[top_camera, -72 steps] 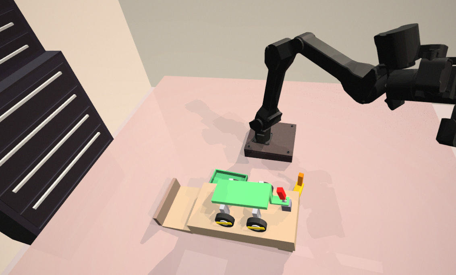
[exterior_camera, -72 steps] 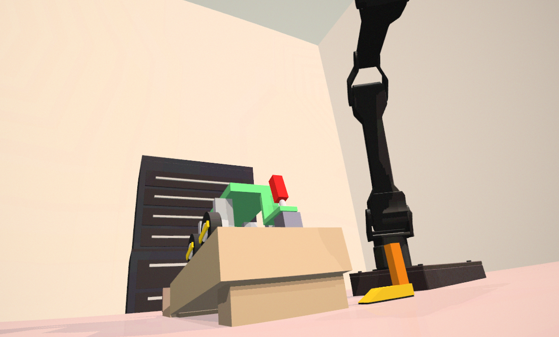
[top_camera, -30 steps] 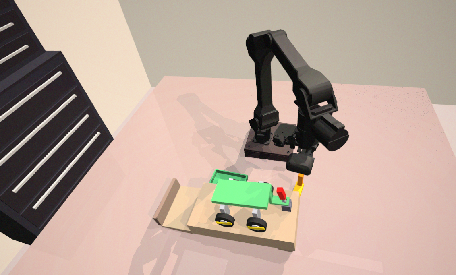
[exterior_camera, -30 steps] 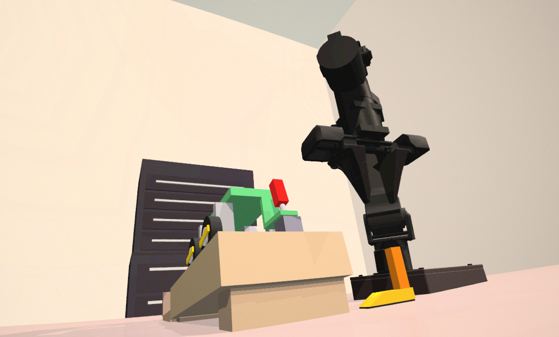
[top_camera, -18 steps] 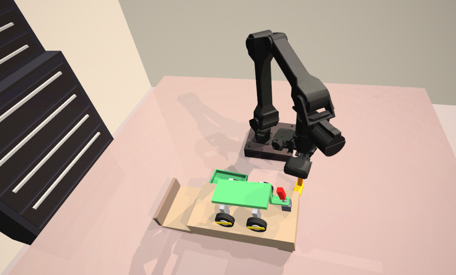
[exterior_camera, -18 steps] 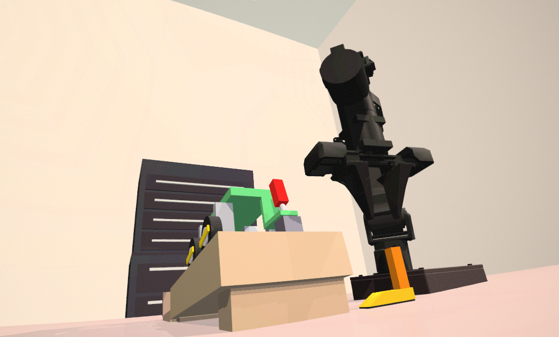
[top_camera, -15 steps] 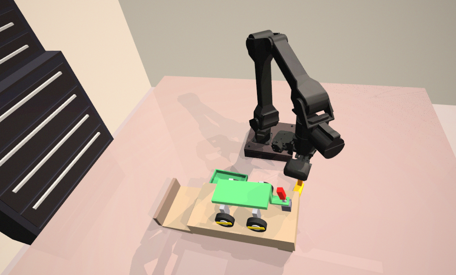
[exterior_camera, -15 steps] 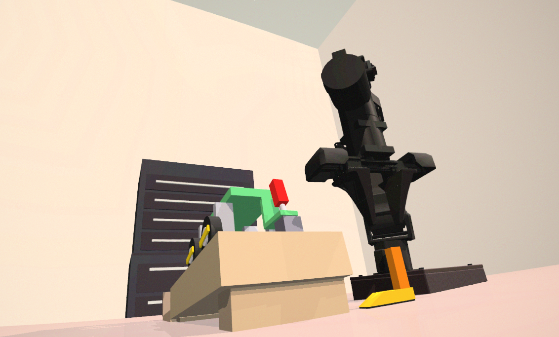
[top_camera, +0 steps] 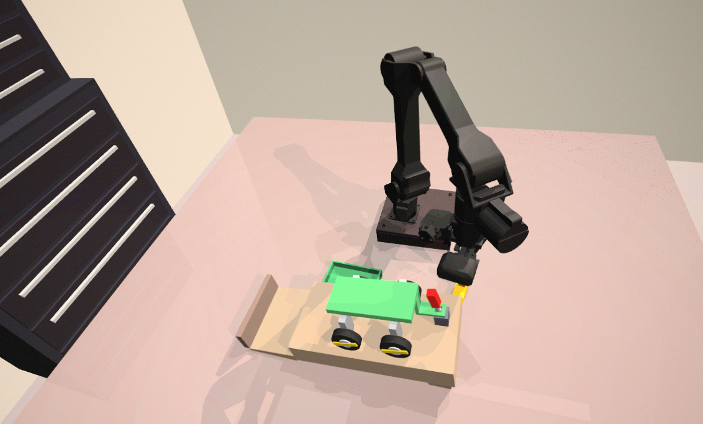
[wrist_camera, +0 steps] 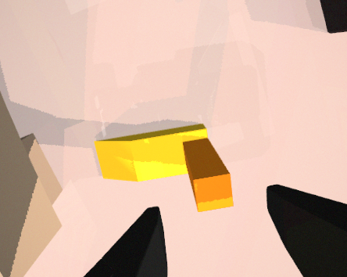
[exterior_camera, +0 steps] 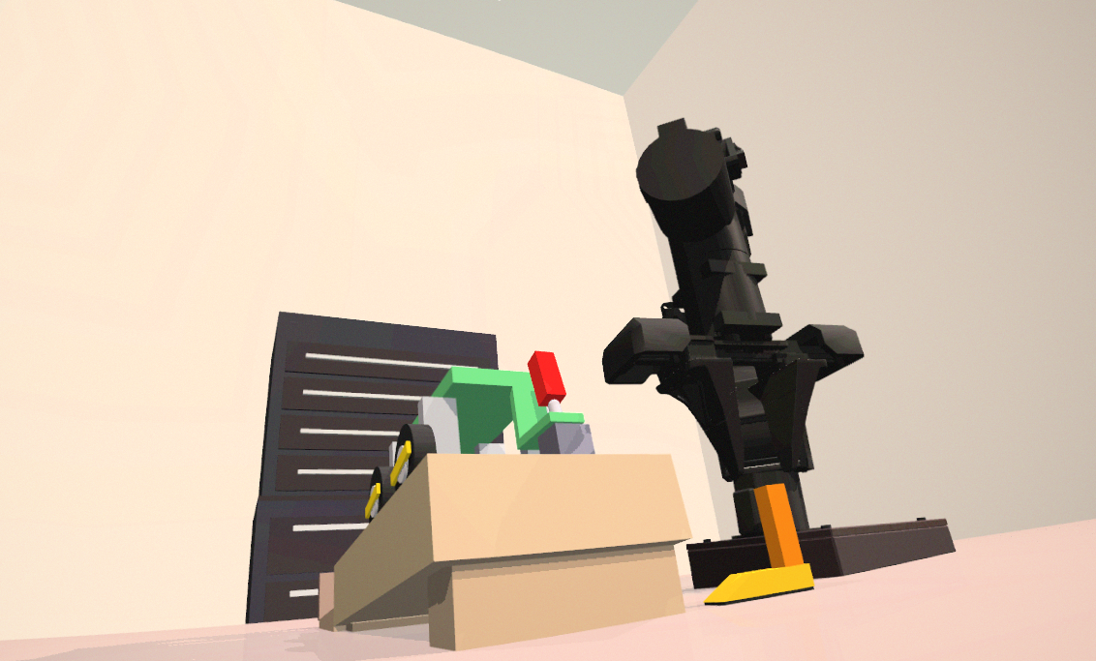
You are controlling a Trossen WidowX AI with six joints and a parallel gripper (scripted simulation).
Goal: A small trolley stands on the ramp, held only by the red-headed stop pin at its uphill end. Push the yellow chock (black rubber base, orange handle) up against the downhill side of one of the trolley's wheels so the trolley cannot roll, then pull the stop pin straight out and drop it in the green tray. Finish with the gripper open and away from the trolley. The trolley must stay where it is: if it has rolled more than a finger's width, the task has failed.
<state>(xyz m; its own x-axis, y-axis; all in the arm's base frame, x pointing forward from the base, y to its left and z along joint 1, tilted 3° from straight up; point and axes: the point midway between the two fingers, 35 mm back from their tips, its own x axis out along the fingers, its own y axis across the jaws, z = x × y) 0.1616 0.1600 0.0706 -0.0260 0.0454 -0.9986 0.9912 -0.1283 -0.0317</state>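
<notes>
Right now my gripper tip is 2 cm short of the yellow chock and 5 cm above it. From my gripper tip the other things lie so: red-headed stop pin 13 cm ahead, 3 cm to the right, 5 cm above; then tan ramp 16 cm ahead, 14 cm to the right, 3 cm below; then green trolley 16 cm ahead, 13 cm to the right, 4 cm above.
</notes>
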